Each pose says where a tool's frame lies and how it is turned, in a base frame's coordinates. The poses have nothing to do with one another.
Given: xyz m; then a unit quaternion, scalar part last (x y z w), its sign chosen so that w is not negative.
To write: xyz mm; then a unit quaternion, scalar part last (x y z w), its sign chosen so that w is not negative. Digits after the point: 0 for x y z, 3 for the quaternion.
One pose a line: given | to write
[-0.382, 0.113, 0.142, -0.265, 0.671, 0.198, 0.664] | [-382, 113, 142, -0.265, 0.671, 0.198, 0.664]
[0.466, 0.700, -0.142, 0.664, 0.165, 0.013, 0.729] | [466, 700, -142, 0.664, 0.165, 0.013, 0.729]
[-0.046, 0.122, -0.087, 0.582, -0.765, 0.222, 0.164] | [-46, 122, -87, 0.582, -0.765, 0.222, 0.164]
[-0.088, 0.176, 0.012, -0.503, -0.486, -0.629, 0.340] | [-88, 176, 12, -0.503, -0.486, -0.629, 0.340]
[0.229, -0.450, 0.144, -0.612, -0.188, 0.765, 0.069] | [229, -450, 144, -0.612, -0.188, 0.765, 0.069]
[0.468, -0.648, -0.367, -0.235, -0.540, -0.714, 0.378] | [468, -648, -367, -0.235, -0.540, -0.714, 0.378]
